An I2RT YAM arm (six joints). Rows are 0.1 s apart.
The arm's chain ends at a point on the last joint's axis. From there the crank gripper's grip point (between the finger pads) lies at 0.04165 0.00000 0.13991 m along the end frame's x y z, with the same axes.
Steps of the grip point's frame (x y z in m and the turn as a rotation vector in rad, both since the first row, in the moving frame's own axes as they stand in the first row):
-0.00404, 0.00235, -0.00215, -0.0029, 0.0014, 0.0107
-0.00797, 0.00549, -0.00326, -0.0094, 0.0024, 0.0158
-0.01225, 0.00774, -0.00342, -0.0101, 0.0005, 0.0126
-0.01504, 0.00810, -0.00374, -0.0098, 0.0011, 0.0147
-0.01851, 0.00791, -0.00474, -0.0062, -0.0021, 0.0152
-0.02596, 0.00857, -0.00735, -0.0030, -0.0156, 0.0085
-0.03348, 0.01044, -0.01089, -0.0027, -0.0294, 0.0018
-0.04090, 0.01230, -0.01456, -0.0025, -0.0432, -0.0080
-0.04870, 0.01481, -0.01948, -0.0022, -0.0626, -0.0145
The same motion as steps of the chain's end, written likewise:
-0.00423, 0.00150, -0.00209, -0.0029, 0.0014, 0.0107
-0.00829, 0.00351, -0.00315, -0.0094, 0.0024, 0.0158
-0.01231, 0.00580, -0.00339, -0.0101, 0.0005, 0.0126
-0.01518, 0.00612, -0.00368, -0.0098, 0.0011, 0.0147
-0.01820, 0.00641, -0.00482, -0.0062, -0.0021, 0.0152
-0.02377, 0.00780, -0.00798, -0.0030, -0.0156, 0.0085
-0.02935, 0.00999, -0.01205, -0.0027, -0.0294, 0.0018
-0.03482, 0.01226, -0.01623, -0.0025, -0.0432, -0.0080
-0.03986, 0.01504, -0.02181, -0.0022, -0.0626, -0.0145

